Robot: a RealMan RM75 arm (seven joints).
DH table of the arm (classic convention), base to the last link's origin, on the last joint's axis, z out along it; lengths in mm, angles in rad. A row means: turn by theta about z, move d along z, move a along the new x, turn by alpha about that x. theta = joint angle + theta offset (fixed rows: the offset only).
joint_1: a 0, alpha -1.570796, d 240.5, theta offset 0
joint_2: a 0, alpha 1.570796, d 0, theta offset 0
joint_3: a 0, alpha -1.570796, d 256, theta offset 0
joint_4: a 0, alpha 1.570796, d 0, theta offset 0
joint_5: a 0, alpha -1.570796, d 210, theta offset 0
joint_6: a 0, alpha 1.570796, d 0, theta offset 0
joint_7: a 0, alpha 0, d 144, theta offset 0
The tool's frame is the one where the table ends.
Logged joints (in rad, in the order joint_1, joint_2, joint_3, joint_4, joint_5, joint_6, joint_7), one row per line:
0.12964, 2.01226, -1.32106, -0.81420, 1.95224, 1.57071, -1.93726
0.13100, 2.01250, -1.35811, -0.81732, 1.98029, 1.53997, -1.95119
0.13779, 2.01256, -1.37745, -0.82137, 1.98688, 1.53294, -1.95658
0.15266, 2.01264, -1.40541, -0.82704, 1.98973, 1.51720, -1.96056
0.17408, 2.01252, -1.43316, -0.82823, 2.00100, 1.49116, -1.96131
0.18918, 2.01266, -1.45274, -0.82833, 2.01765, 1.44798, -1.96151
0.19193, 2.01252, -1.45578, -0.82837, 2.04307, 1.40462, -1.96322
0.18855, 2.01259, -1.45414, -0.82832, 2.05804, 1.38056, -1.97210
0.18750, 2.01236, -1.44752, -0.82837, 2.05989, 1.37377, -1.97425
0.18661, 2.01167, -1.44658, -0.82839, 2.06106, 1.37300, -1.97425
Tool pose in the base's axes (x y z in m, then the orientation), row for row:
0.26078, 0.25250, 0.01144, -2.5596, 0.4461, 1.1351
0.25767, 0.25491, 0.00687, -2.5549, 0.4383, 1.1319
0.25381, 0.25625, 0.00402, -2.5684, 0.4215, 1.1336
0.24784, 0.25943, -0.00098, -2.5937, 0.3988, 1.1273
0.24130, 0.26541, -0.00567, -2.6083, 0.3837, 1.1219
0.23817, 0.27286, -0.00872, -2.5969, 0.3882, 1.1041
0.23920, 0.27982, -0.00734, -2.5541, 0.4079, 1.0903
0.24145, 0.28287, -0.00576, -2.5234, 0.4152, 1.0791
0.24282, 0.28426, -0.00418, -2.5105, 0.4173, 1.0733
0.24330, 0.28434, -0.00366, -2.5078, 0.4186, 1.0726
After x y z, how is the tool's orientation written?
As a rotation vector, in radians.
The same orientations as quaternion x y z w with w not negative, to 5 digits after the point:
-0.89219, 0.15550, 0.39566, 0.15254
-0.89221, 0.15306, 0.39528, 0.15587
-0.89437, 0.14678, 0.39474, 0.15077
-0.89890, 0.13821, 0.39069, 0.14228
-0.90167, 0.13264, 0.38783, 0.13778
-0.90192, 0.13482, 0.38346, 0.14605
-0.89723, 0.14329, 0.38301, 0.16658
-0.89394, 0.14709, 0.38228, 0.18194
-0.89262, 0.14837, 0.38162, 0.18865
-0.89226, 0.14893, 0.38162, 0.18989

